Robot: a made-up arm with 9 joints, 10 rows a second.
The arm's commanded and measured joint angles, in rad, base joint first. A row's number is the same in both.
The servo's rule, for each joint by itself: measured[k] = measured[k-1] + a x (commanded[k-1-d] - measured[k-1]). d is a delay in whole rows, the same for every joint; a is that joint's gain. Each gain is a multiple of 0.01, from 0.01 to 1. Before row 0 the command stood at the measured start. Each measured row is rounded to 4 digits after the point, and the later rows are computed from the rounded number. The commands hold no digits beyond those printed.
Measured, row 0:
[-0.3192, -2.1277, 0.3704, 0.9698, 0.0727, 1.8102, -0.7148, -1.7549, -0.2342]
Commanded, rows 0 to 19:
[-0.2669, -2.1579, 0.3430, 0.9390, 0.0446, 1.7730, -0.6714, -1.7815, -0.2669]
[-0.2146, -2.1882, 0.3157, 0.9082, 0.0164, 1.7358, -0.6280, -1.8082, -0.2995]
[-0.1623, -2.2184, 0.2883, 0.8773, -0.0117, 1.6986, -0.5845, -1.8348, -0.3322]
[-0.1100, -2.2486, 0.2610, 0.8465, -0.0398, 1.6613, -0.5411, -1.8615, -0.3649]
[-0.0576, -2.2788, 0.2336, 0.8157, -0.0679, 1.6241, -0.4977, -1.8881, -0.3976]
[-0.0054, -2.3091, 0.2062, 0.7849, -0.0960, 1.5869, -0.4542, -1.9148, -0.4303]
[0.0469, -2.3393, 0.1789, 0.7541, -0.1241, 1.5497, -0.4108, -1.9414, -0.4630]
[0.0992, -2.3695, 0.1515, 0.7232, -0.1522, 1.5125, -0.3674, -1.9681, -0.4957]
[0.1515, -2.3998, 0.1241, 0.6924, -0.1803, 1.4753, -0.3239, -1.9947, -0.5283]
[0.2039, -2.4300, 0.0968, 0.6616, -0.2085, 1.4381, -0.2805, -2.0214, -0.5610]
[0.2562, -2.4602, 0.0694, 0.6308, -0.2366, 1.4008, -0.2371, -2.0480, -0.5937]
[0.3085, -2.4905, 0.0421, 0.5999, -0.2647, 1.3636, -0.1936, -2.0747, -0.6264]
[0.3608, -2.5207, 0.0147, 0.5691, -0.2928, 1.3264, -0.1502, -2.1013, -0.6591]
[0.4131, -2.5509, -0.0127, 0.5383, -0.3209, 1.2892, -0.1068, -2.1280, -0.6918]
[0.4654, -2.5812, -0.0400, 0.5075, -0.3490, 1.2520, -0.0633, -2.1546, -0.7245]
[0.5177, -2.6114, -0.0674, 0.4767, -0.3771, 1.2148, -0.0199, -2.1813, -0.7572]
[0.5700, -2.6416, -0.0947, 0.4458, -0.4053, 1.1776, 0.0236, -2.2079, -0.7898]
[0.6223, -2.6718, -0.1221, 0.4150, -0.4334, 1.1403, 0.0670, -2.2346, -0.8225]
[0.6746, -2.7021, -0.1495, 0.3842, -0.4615, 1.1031, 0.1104, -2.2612, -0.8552]
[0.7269, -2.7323, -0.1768, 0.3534, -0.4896, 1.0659, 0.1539, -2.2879, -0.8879]
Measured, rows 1 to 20:
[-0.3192, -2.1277, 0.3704, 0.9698, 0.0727, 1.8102, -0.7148, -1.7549, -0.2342]
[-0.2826, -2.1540, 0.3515, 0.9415, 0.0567, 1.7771, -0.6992, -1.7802, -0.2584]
[-0.2350, -2.1838, 0.3268, 0.9109, 0.0337, 1.7403, -0.6736, -1.8068, -0.2888]
[-0.1841, -2.2139, 0.3002, 0.8800, 0.0078, 1.7032, -0.6415, -1.8334, -0.3209]
[-0.1322, -2.2441, 0.2732, 0.8492, -0.0193, 1.6659, -0.6054, -1.8601, -0.3535]
[-0.0800, -2.2743, 0.2459, 0.8184, -0.0470, 1.6287, -0.5666, -1.8867, -0.3861]
[-0.0278, -2.3046, 0.2185, 0.7876, -0.0749, 1.5915, -0.5261, -1.9134, -0.4188]
[0.0245, -2.3348, 0.1912, 0.7568, -0.1029, 1.5543, -0.4846, -1.9400, -0.4515]
[0.0768, -2.3650, 0.1638, 0.7259, -0.1310, 1.5171, -0.4424, -1.9667, -0.4842]
[0.1291, -2.3953, 0.1364, 0.6951, -0.1591, 1.4799, -0.3997, -1.9933, -0.5168]
[0.1815, -2.4255, 0.1091, 0.6643, -0.1873, 1.4427, -0.3568, -2.0200, -0.5495]
[0.2338, -2.4557, 0.0817, 0.6335, -0.2154, 1.4054, -0.3137, -2.0466, -0.5822]
[0.2861, -2.4860, 0.0544, 0.6026, -0.2435, 1.3682, -0.2705, -2.0733, -0.6149]
[0.3384, -2.5162, 0.0270, 0.5718, -0.2716, 1.3310, -0.2272, -2.0999, -0.6476]
[0.3907, -2.5464, -0.0004, 0.5410, -0.2997, 1.2938, -0.1839, -2.1266, -0.6803]
[0.4430, -2.5767, -0.0277, 0.5102, -0.3278, 1.2566, -0.1405, -2.1532, -0.7130]
[0.4953, -2.6069, -0.0551, 0.4794, -0.3559, 1.2194, -0.0971, -2.1799, -0.7457]
[0.5476, -2.6371, -0.0824, 0.4485, -0.3841, 1.1822, -0.0536, -2.2065, -0.7783]
[0.5999, -2.6673, -0.1098, 0.4177, -0.4122, 1.1449, -0.0102, -2.2332, -0.8110]
[0.6522, -2.6976, -0.1372, 0.3869, -0.4403, 1.1077, 0.0332, -2.2598, -0.8437]
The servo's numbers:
d 1
a 0.70 0.87 0.69 0.92 0.57 0.89 0.36 0.95 0.74

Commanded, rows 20 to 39:
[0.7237, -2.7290, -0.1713, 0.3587, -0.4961, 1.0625, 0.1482, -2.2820, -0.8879]
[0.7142, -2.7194, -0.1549, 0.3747, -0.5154, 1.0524, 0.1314, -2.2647, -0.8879]
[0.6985, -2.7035, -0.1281, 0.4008, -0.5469, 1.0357, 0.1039, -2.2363, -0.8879]
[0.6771, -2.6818, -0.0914, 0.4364, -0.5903, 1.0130, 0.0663, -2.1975, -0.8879]
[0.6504, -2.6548, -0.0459, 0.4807, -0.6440, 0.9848, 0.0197, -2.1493, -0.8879]
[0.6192, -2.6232, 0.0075, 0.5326, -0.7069, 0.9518, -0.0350, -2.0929, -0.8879]
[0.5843, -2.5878, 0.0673, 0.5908, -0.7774, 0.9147, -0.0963, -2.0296, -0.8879]
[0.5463, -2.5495, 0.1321, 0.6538, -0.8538, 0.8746, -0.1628, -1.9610, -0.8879]
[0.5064, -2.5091, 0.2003, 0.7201, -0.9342, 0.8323, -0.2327, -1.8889, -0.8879]
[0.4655, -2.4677, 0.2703, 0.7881, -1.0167, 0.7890, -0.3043, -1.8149, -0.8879]
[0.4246, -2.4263, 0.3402, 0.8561, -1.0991, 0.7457, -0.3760, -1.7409, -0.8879]
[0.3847, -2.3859, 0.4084, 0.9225, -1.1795, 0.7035, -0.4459, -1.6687, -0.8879]
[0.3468, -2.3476, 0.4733, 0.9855, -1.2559, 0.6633, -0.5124, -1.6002, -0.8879]
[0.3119, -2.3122, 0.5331, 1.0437, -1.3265, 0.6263, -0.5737, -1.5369, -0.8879]
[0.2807, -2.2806, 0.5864, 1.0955, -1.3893, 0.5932, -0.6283, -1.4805, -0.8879]
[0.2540, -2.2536, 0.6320, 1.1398, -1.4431, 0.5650, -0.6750, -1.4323, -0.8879]
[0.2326, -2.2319, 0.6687, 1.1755, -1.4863, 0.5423, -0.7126, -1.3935, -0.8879]
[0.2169, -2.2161, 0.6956, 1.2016, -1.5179, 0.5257, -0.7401, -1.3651, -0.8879]
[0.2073, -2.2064, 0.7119, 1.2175, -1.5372, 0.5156, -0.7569, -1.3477, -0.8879]
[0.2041, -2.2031, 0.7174, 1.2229, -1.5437, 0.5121, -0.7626, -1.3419, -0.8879]
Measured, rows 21 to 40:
[0.7045, -2.7278, -0.1645, 0.3561, -0.4684, 1.0705, 0.0767, -2.2865, -0.8764]
[0.7179, -2.7288, -0.1692, 0.3585, -0.4842, 1.0634, 0.1024, -2.2822, -0.8849]
[0.7153, -2.7206, -0.1593, 0.3734, -0.5020, 1.0536, 0.1128, -2.2656, -0.8871]
[0.7035, -2.7057, -0.1378, 0.3986, -0.5276, 1.0377, 0.1096, -2.2378, -0.8877]
[0.6850, -2.6849, -0.1058, 0.4334, -0.5633, 1.0157, 0.0940, -2.1995, -0.8878]
[0.6608, -2.6587, -0.0645, 0.4769, -0.6093, 0.9882, 0.0673, -2.1518, -0.8879]
[0.6317, -2.6278, -0.0148, 0.5281, -0.6649, 0.9558, 0.0305, -2.0958, -0.8879]
[0.5985, -2.5930, 0.0418, 0.5858, -0.7290, 0.9192, -0.0151, -2.0329, -0.8879]
[0.5620, -2.5552, 0.1041, 0.6484, -0.8001, 0.8795, -0.0683, -1.9646, -0.8879]
[0.5231, -2.5151, 0.1705, 0.7144, -0.8765, 0.8375, -0.1275, -1.8927, -0.8879]
[0.4828, -2.4739, 0.2394, 0.7822, -0.9564, 0.7943, -0.1911, -1.8188, -0.8879]
[0.4421, -2.4325, 0.3090, 0.8502, -1.0377, 0.7510, -0.2577, -1.7448, -0.8879]
[0.4019, -2.3920, 0.3776, 0.9167, -1.1185, 0.7087, -0.3255, -1.6725, -0.8879]
[0.3633, -2.3534, 0.4436, 0.9800, -1.1968, 0.6683, -0.3928, -1.6038, -0.8879]
[0.3273, -2.3176, 0.5054, 1.0386, -1.2707, 0.6309, -0.4579, -1.5402, -0.8879]
[0.2947, -2.2854, 0.5613, 1.0909, -1.3383, 0.5973, -0.5192, -1.4835, -0.8879]
[0.2662, -2.2577, 0.6101, 1.1359, -1.3980, 0.5686, -0.5753, -1.4349, -0.8879]
[0.2427, -2.2353, 0.6505, 1.1723, -1.4483, 0.5452, -0.6247, -1.3956, -0.8879]
[0.2246, -2.2186, 0.6816, 1.1993, -1.4880, 0.5278, -0.6662, -1.3666, -0.8879]
[0.2125, -2.2080, 0.7025, 1.2160, -1.5160, 0.5169, -0.6989, -1.3486, -0.8879]

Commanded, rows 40 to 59:
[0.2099, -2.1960, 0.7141, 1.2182, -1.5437, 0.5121, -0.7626, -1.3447, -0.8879]
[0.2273, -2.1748, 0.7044, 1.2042, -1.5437, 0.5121, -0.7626, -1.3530, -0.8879]
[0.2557, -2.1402, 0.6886, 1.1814, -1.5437, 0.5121, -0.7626, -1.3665, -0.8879]
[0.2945, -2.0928, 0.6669, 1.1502, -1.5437, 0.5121, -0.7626, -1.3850, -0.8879]
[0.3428, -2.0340, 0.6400, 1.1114, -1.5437, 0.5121, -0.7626, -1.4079, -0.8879]
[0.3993, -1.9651, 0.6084, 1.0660, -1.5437, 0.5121, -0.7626, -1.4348, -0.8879]
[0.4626, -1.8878, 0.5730, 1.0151, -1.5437, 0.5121, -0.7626, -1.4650, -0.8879]
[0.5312, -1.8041, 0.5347, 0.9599, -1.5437, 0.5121, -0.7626, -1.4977, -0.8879]
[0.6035, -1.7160, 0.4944, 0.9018, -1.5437, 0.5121, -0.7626, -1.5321, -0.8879]
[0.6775, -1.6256, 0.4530, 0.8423, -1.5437, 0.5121, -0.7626, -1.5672, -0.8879]
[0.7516, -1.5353, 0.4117, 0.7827, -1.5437, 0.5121, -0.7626, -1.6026, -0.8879]
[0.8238, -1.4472, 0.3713, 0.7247, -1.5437, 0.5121, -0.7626, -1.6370, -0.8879]
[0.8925, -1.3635, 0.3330, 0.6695, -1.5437, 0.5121, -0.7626, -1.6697, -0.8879]
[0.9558, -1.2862, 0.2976, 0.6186, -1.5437, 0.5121, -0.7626, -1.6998, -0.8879]
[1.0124, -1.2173, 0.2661, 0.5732, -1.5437, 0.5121, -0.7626, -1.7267, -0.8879]
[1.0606, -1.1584, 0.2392, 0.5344, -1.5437, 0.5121, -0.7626, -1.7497, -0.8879]
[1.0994, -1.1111, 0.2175, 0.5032, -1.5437, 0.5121, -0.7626, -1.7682, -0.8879]
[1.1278, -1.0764, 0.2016, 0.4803, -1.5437, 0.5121, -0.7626, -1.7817, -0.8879]
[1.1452, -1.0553, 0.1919, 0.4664, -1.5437, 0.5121, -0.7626, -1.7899, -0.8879]
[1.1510, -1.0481, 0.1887, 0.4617, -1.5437, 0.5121, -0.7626, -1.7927, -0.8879]
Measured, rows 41 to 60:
[0.2066, -2.2037, 0.7128, 1.2223, -1.5318, 0.5126, -0.7218, -1.3422, -0.8879]
[0.2089, -2.1970, 0.7137, 1.2185, -1.5386, 0.5122, -0.7365, -1.3446, -0.8879]
[0.2218, -2.1777, 0.7073, 1.2053, -1.5415, 0.5121, -0.7459, -1.3526, -0.8879]
[0.2455, -2.1451, 0.6944, 1.1833, -1.5428, 0.5121, -0.7519, -1.3658, -0.8879]
[0.2798, -2.0996, 0.6754, 1.1528, -1.5433, 0.5121, -0.7558, -1.3840, -0.8879]
[0.3239, -2.0425, 0.6510, 1.1147, -1.5435, 0.5121, -0.7582, -1.4067, -0.8879]
[0.3767, -1.9752, 0.6216, 1.0699, -1.5436, 0.5121, -0.7598, -1.4334, -0.8879]
[0.4368, -1.8992, 0.5881, 1.0195, -1.5437, 0.5121, -0.7608, -1.4634, -0.8879]
[0.5029, -1.8165, 0.5513, 0.9647, -1.5437, 0.5121, -0.7614, -1.4960, -0.8879]
[0.5733, -1.7291, 0.5120, 0.9068, -1.5437, 0.5121, -0.7618, -1.5303, -0.8879]
[0.6462, -1.6391, 0.4713, 0.8475, -1.5437, 0.5121, -0.7621, -1.5654, -0.8879]
[0.7200, -1.5488, 0.4302, 0.7879, -1.5437, 0.5121, -0.7623, -1.6007, -0.8879]
[0.7927, -1.4604, 0.3896, 0.7298, -1.5437, 0.5121, -0.7624, -1.6352, -0.8879]
[0.8626, -1.3761, 0.3505, 0.6743, -1.5437, 0.5121, -0.7625, -1.6680, -0.8879]
[0.9278, -1.2979, 0.3140, 0.6231, -1.5437, 0.5121, -0.7625, -1.6982, -0.8879]
[0.9870, -1.2278, 0.2809, 0.5772, -1.5437, 0.5121, -0.7625, -1.7253, -0.8879]
[1.0385, -1.1674, 0.2521, 0.5378, -1.5437, 0.5121, -0.7625, -1.7485, -0.8879]
[1.0811, -1.1184, 0.2282, 0.5060, -1.5437, 0.5121, -0.7625, -1.7672, -0.8879]
[1.1138, -1.0819, 0.2098, 0.4824, -1.5437, 0.5121, -0.7625, -1.7810, -0.8879]
[1.1358, -1.0588, 0.1974, 0.4677, -1.5437, 0.5121, -0.7625, -1.7895, -0.8879]

